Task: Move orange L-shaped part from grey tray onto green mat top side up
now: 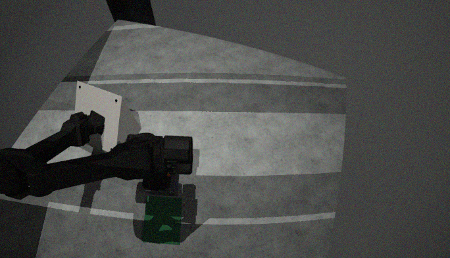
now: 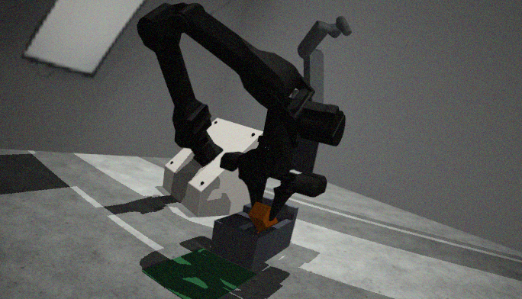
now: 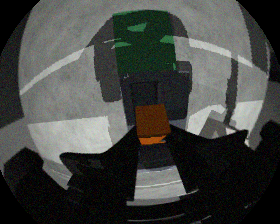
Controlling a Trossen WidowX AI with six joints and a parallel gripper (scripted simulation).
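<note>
My gripper tip is now 14 cm to the left of the green mat, 9 cm above it and 5 cm short of it. From my gripper tip the other things lie so: orange L-shaped part: 3 cm below, 3 cm behind, 2 cm to the left.
</note>
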